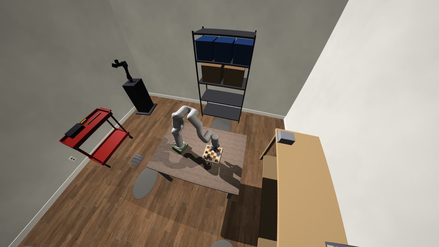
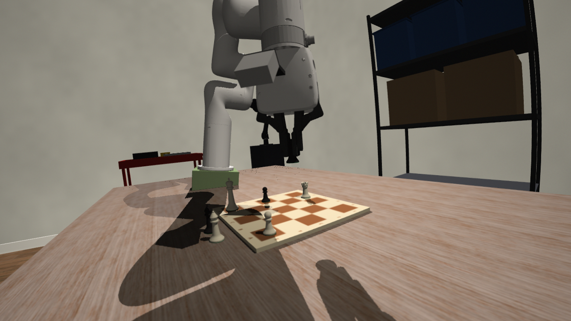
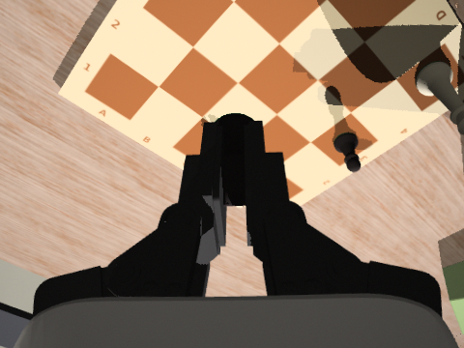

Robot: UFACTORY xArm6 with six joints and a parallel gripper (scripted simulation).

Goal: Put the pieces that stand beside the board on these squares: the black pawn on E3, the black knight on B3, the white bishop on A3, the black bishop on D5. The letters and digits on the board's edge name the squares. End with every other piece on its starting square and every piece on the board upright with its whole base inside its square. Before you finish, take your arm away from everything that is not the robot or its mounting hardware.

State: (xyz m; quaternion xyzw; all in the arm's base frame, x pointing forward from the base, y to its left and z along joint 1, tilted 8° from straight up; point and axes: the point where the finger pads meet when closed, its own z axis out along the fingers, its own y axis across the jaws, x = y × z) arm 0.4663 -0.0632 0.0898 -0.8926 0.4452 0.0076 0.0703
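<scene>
The chessboard is 4 cm behind my hand and 12 cm below it. The rest, counted from my hand: black pawn (11 cm behind, 2 cm to the left, 11 cm below); then white pawn (3 cm ahead, 8 cm to the right, 11 cm below); then tall black piece (2 cm below).
</scene>
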